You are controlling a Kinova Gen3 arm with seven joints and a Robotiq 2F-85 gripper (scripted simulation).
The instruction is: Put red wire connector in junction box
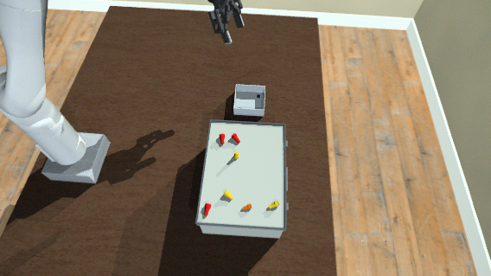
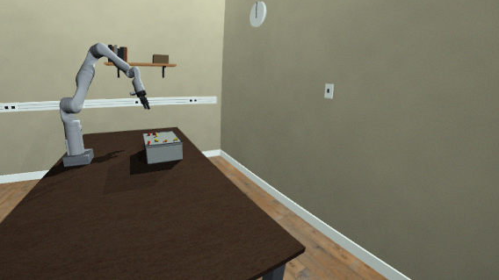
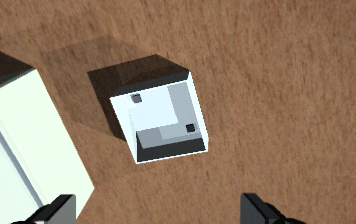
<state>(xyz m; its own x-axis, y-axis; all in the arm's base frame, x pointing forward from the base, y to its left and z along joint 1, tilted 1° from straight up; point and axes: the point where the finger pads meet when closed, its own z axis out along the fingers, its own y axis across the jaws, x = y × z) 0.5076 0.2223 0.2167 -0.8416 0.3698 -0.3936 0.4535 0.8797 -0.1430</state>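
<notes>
Right now my hand is 460 mm to the left of the orange connector, 140 mm above it and 10 mm past it. Round my hand: grey tool case: 360 mm to the right, 180 mm below.
</notes>
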